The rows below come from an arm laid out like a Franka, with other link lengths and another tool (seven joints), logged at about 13 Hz.
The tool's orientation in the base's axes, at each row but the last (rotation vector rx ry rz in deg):
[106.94 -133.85 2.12]
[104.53 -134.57 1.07]
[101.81 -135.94 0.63]
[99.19 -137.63 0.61]
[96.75 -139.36 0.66]
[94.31 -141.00 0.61]
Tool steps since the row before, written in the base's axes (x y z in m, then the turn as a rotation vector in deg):
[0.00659 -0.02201 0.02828 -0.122 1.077 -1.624]
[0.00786 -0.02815 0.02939 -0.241 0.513 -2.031]
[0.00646 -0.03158 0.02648 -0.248 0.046 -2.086]
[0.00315 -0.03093 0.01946 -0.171 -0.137 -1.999]
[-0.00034 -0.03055 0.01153 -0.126 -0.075 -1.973]
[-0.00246 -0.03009 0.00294 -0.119 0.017 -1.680]
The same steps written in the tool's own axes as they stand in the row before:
[0.02365 -0.00924 -0.02613 -1.232 0.239 1.496]
[0.02927 -0.01196 -0.02679 -0.718 0.174 1.975]
[0.03215 -0.01257 -0.02342 -0.280 0.041 2.082]
[0.03104 -0.01099 -0.01616 -0.119 -0.082 2.006]
[0.03024 -0.00942 -0.00797 -0.187 -0.099 1.967]
[0.02893 -0.00911 0.00065 -0.229 -0.042 1.668]

